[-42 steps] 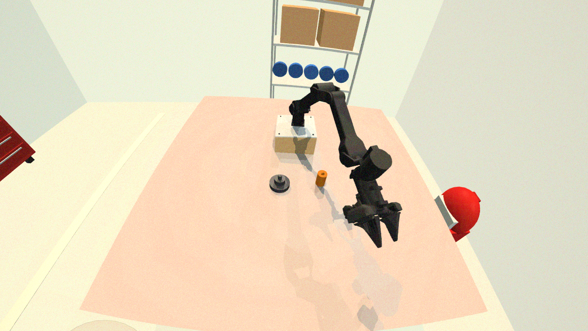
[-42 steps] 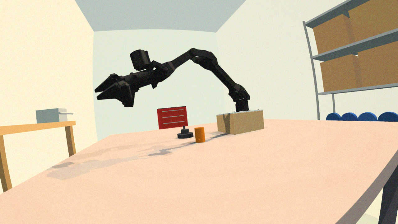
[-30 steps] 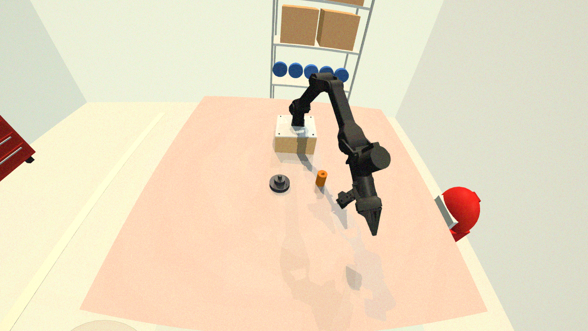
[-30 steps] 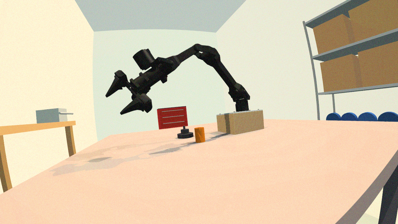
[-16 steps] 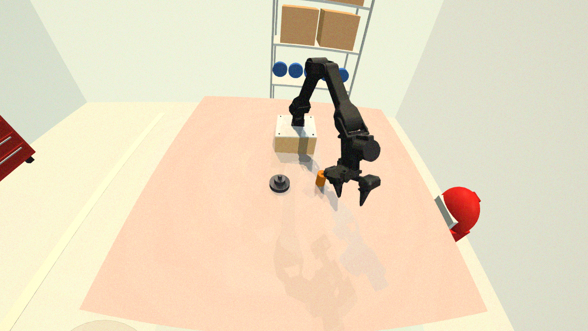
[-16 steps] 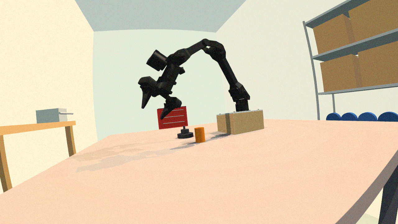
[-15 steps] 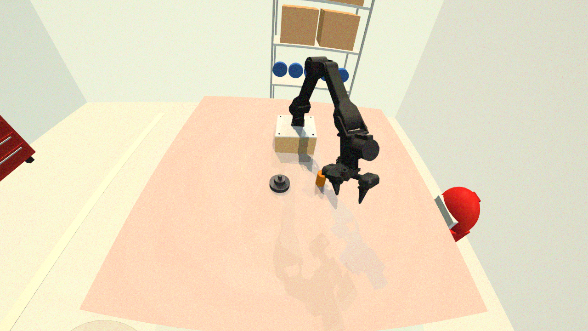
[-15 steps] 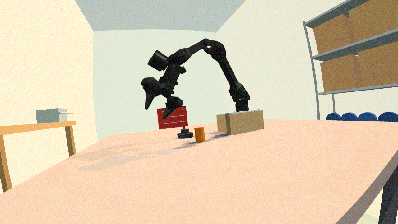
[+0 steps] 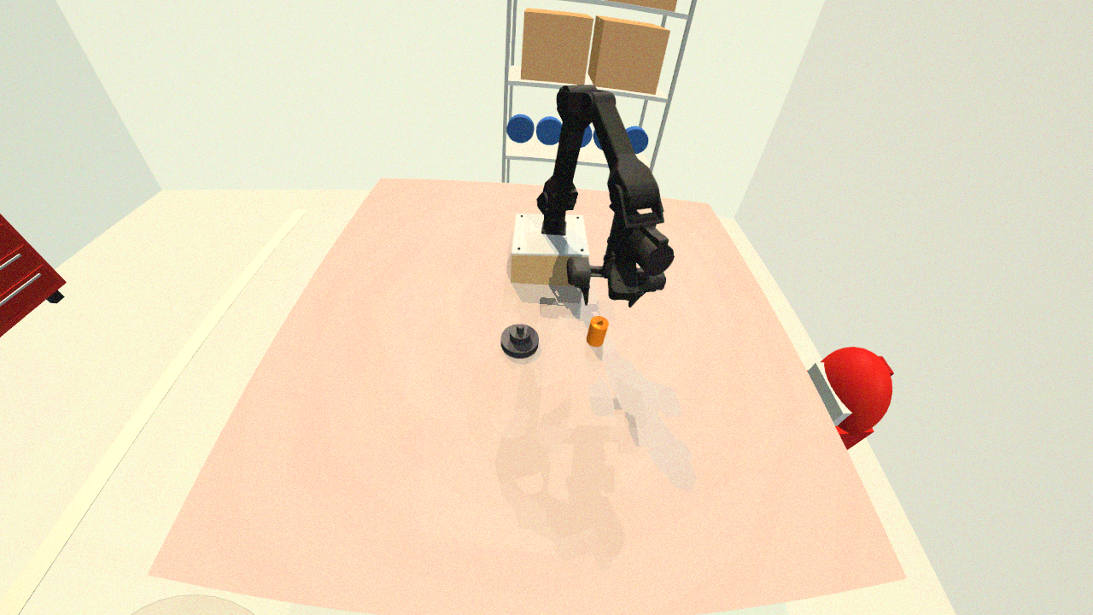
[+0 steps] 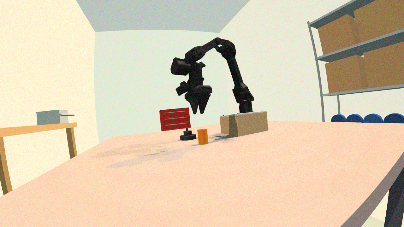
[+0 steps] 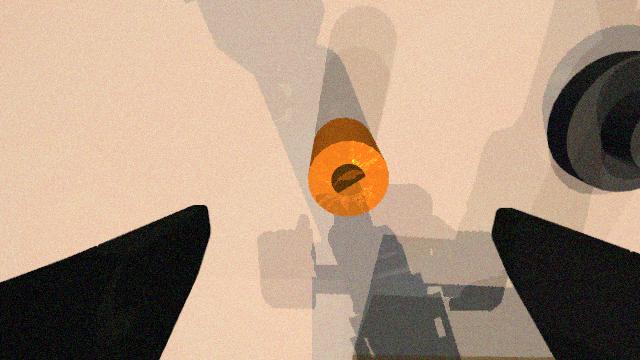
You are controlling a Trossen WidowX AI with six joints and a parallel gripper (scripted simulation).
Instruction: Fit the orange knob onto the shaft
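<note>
Now: the orange knob 1 cm behind my gripper tip and 10 cm below it. Round my gripper tip: dark round pedestal: 3 cm ahead, 17 cm to the right, 9 cm below.
</note>
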